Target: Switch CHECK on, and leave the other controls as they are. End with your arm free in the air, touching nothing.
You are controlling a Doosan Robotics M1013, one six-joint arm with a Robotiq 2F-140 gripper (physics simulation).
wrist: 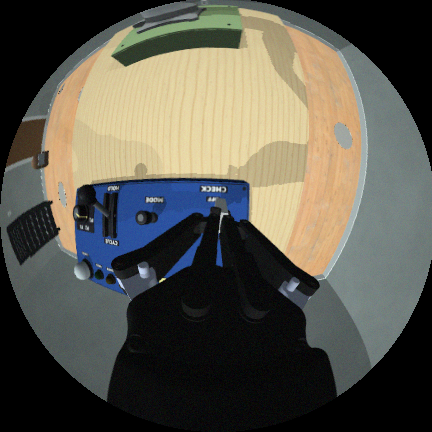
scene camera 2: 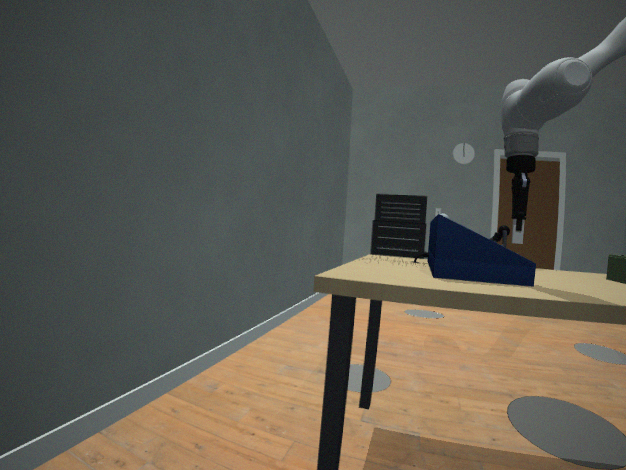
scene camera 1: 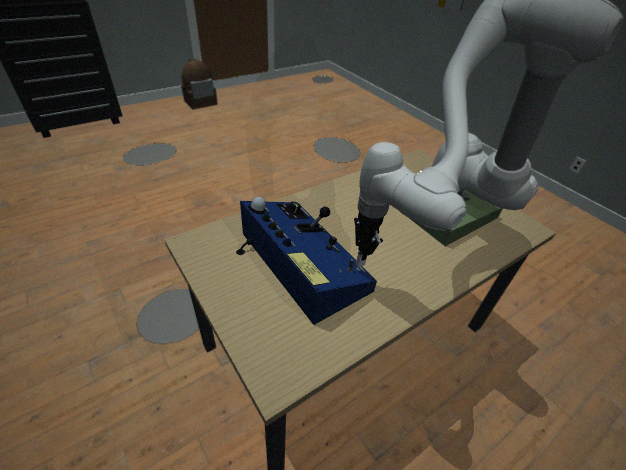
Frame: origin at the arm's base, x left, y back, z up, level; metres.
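Where they show: gripper, fingertip midpoint: (wrist: 218, 205) (scene camera 2: 516, 243) (scene camera 1: 360, 264).
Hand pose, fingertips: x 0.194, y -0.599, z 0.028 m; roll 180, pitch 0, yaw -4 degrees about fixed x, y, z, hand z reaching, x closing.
Observation:
Each offset is from my fingertips to the centre of the thing. "*": to the spot under its first point. Level surfaces: height alone.
The blue control box @(dz -0.023, dx -0.187, dy -0.104 m) (scene camera 1: 283, 265) (scene camera 2: 465, 258) (wrist: 180, 192) stands on the table. Its CHECK toggle @(dz +0.010, dx -0.010, dy -0.032 m) (scene camera 1: 350, 265) (scene camera 2: 505, 239) is a small grey stick near the box's right end in scene camera 1; it looks about upright. In the wrist view the word CHECK @(dz -0.040, dx -0.013, dy +0.020 m) (wrist: 213, 189) shows, with OFF below it partly covered; the toggle is hidden behind the fingers. My gripper (scene camera 1: 361, 260) (scene camera 2: 517, 235) (wrist: 218, 205) is shut and empty, pointing down. Its tips are close beside the toggle, on the side of the green tray; I cannot tell whether they touch it.
The MODE switch @(dz -0.002, dx -0.130, dy -0.035 m) (scene camera 1: 331, 242) (wrist: 143, 217) and the black-knobbed lever (scene camera 1: 324, 212) (wrist: 87, 195) stand up from the same box. A white dome @(* dz +0.084, dx -0.355, dy -0.208 m) (scene camera 1: 257, 204) (wrist: 83, 270) and several small buttons are farther along. The green tray (scene camera 1: 475, 225) (wrist: 185, 40) is on the table @(dz -0.106 m) (scene camera 1: 262, 354).

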